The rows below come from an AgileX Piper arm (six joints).
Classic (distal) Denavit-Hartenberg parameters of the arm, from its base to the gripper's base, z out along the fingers. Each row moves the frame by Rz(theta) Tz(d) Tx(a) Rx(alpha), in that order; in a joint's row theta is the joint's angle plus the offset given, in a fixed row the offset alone. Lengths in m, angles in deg.
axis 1: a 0  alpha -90  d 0.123  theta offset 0
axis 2: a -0.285  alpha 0  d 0  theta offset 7.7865
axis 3: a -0.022  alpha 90  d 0  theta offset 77.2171
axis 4: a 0  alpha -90  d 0.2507  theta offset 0
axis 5: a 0  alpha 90  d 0  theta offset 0
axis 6: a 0  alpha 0  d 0.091  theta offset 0
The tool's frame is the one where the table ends.
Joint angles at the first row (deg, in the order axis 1, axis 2, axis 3, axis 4, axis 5, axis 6):
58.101 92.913 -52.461 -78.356 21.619 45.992
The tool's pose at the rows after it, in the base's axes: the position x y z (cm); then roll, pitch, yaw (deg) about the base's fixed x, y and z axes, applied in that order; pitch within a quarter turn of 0, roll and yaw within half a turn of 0:
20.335 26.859 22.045 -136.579 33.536 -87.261
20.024 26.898 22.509 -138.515 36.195 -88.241
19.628 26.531 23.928 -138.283 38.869 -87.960
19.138 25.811 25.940 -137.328 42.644 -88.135
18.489 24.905 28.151 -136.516 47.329 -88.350
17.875 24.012 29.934 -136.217 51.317 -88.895
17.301 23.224 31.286 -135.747 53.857 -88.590
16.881 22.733 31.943 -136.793 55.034 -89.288
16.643 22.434 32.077 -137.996 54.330 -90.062
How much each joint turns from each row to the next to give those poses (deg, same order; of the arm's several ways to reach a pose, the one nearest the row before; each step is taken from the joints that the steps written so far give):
-0.001 0.000 -0.001 0.891 -1.395 0.459
0.001 -0.974 0.002 2.459 -1.744 -0.245
0.000 -2.621 -0.001 2.641 -0.729 -1.684
0.000 -3.710 0.001 2.263 -0.002 -0.591
-0.001 -4.190 0.000 2.417 -0.217 -0.177
0.001 -3.559 -0.001 2.572 0.002 -0.424
0.001 -2.899 -0.001 3.292 0.000 -2.288
-0.002 -1.705 0.001 4.673 0.120 -3.792
0.003 -0.784 -0.001 4.985 0.807 -5.085

